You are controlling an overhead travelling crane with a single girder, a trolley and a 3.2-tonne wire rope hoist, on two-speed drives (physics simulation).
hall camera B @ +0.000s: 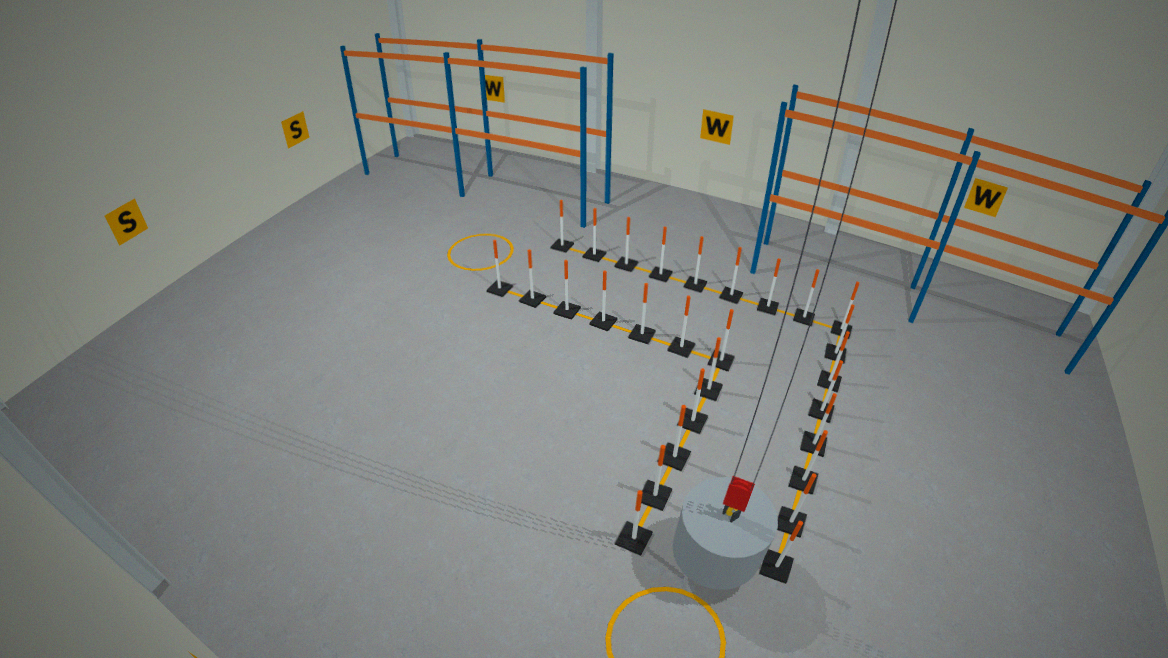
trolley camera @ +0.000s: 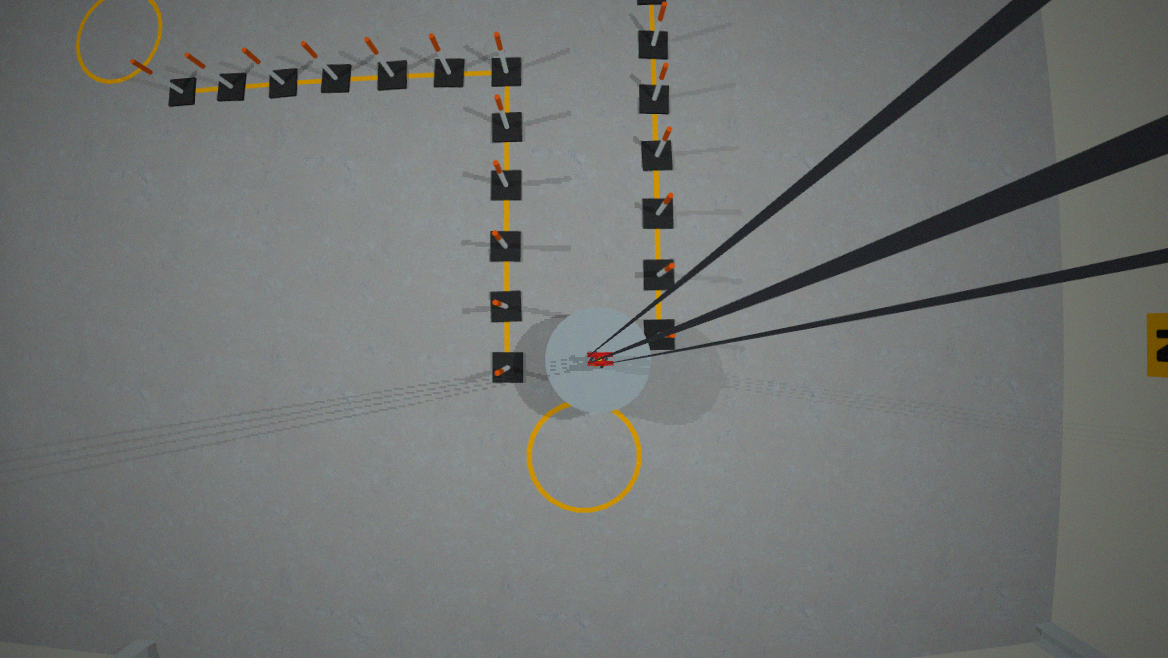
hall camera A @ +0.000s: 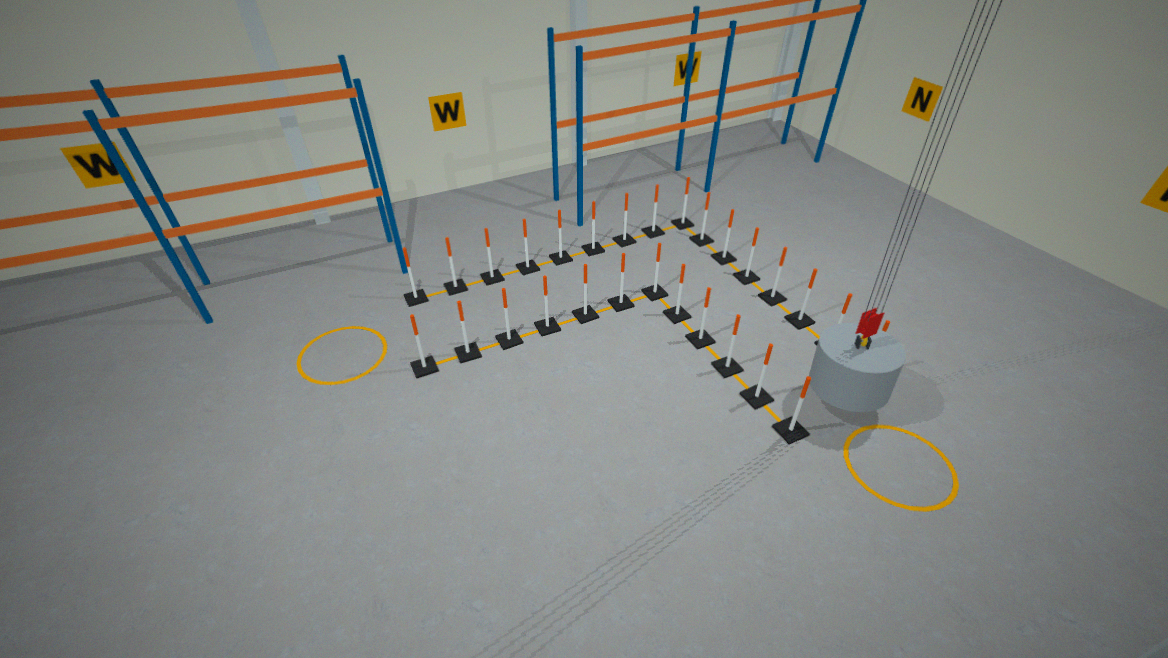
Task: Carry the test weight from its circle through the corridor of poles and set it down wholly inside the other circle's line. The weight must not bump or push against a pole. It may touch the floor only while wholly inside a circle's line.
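Note:
The grey test weight (hall camera A: 856, 385) (hall camera B: 720, 557) (trolley camera: 597, 390) hangs upright above the floor from my hook (hall camera A: 863, 341) (hall camera B: 732, 513) (trolley camera: 599, 359), under a red block. It is at the corridor mouth, between the left end pole (hall camera A: 799, 404) (hall camera B: 635, 519) and the right end pole's base (hall camera B: 776, 565) (trolley camera: 660, 325). In the trolley view it overlaps that base's edge and the near circle's line (hall camera A: 845, 452) (hall camera B: 665, 588) (trolley camera: 584, 510). I cannot tell the exact gap to the right pole. The other circle (hall camera A: 298, 359) (hall camera B: 448, 255) (trolley camera: 77, 40) lies at the corridor's far end.
Two rows of orange-and-white poles on black bases form an L-shaped corridor with one bend. Blue-and-orange racks (hall camera A: 579, 147) (hall camera B: 583, 147) stand along the W wall behind the poles. Shadows of the weight and ropes lie on the floor.

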